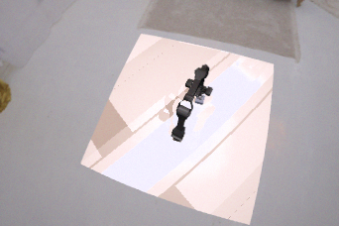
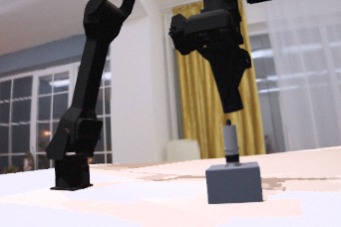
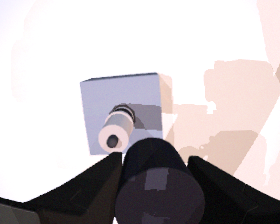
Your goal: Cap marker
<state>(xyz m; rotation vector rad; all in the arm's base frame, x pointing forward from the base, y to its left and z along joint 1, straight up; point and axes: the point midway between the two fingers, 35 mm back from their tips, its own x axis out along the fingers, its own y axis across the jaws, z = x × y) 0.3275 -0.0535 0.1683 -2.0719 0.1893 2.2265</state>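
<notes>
The grey holder block is 110 mm below my gripper tip and 20 mm to the right of it. Also, from my gripper tip: dark cap 10 mm ahead, 10 mm above.
</notes>
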